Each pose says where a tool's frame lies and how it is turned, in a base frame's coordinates. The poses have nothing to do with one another.
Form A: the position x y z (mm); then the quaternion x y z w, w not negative.
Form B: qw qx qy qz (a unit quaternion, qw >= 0); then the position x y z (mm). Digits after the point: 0 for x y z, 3 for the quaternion.
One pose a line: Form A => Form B
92, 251, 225, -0.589, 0.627, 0.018, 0.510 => 0.510, -0.589, 0.627, 0.018, 92, 251, 225
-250, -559, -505, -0.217, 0.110, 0.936, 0.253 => 0.253, -0.217, 0.110, 0.936, -250, -559, -505
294, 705, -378, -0.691, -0.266, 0.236, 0.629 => 0.629, -0.691, -0.266, 0.236, 294, 705, -378
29, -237, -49, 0.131, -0.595, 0.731, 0.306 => 0.306, 0.131, -0.595, 0.731, 29, -237, -49
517, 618, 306, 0.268, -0.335, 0.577, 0.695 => 0.695, 0.268, -0.335, 0.577, 517, 618, 306
